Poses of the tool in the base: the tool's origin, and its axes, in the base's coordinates. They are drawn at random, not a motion.
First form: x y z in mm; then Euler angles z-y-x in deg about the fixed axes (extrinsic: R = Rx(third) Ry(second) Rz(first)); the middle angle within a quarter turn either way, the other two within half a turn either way.
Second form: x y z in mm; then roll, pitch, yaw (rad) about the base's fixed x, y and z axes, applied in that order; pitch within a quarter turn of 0, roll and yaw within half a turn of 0. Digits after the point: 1 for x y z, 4 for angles.
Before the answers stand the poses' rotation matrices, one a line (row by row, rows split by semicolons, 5 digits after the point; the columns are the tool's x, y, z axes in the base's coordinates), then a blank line. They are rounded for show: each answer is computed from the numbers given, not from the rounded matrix.
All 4 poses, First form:
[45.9 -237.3 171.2 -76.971 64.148 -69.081]
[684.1 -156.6 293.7 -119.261 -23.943 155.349]
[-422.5 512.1 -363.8 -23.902 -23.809 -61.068]
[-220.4 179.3 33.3 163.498 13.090 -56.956]
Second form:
0.09830 0.42482 0.89992; -0.53737 -0.73847 0.40731; 0.83760 -0.52363 0.15569
-0.44673 0.79733 -0.40583; 0.87563 0.29657 -0.38120; -0.18358 -0.52565 -0.83066
0.83643 0.37069 -0.40369; 0.12700 0.58543 0.80071; 0.53315 -0.72101 0.44260
-0.93390 -0.27667 0.22648; 0.33692 -0.46890 0.81647; -0.11969 0.83880 0.53111

[45.9 -237.3 171.2 -1.2818 -0.9929 -1.3899]
[684.1 -156.6 293.7 -2.5774 0.1846 2.0426]
[-422.5 512.1 -363.8 -1.0202 -0.5623 0.1507]
[-220.4 179.3 33.3 1.0063 0.1200 2.7954]

